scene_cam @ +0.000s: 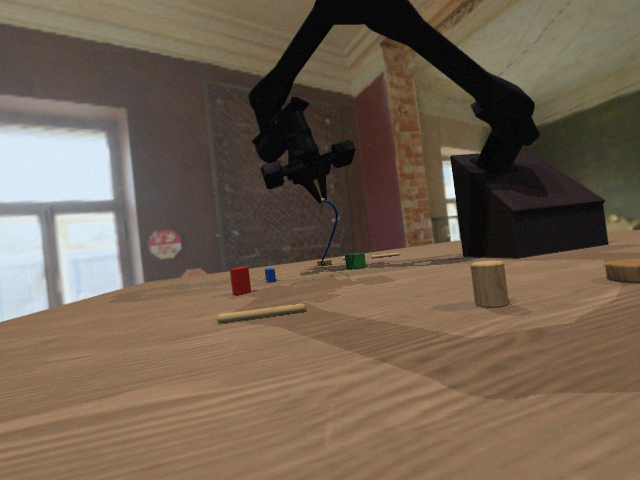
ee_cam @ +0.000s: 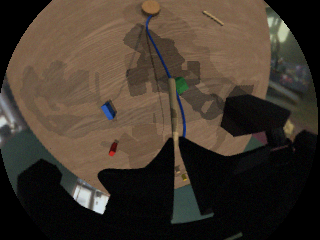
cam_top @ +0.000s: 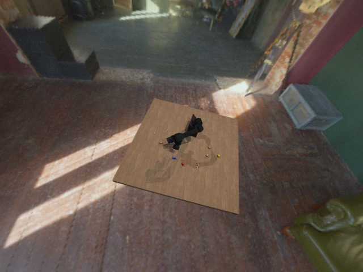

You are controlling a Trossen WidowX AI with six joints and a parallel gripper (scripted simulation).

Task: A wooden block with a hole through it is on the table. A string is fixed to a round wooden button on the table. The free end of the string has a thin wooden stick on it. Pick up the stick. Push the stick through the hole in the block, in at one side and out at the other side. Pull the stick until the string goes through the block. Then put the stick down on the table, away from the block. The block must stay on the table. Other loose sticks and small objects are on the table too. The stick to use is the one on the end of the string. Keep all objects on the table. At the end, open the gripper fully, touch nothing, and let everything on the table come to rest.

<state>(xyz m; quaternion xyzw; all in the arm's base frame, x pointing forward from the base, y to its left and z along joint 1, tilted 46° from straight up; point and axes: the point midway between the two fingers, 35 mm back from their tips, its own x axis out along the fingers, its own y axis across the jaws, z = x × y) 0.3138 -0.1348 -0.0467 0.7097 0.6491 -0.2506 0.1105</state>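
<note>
Right now the blue block is 110 mm ahead of my gripper tip, 40 mm to the right of it and 130 mm below it. From my gripper tip the other things lie so: green block 70 mm behind, 30 mm to the right, 120 mm below; then round wooden button 70 mm behind, 230 mm to the right, 130 mm below; then red block 170 mm ahead, 70 mm to the left, 120 mm below.
</note>
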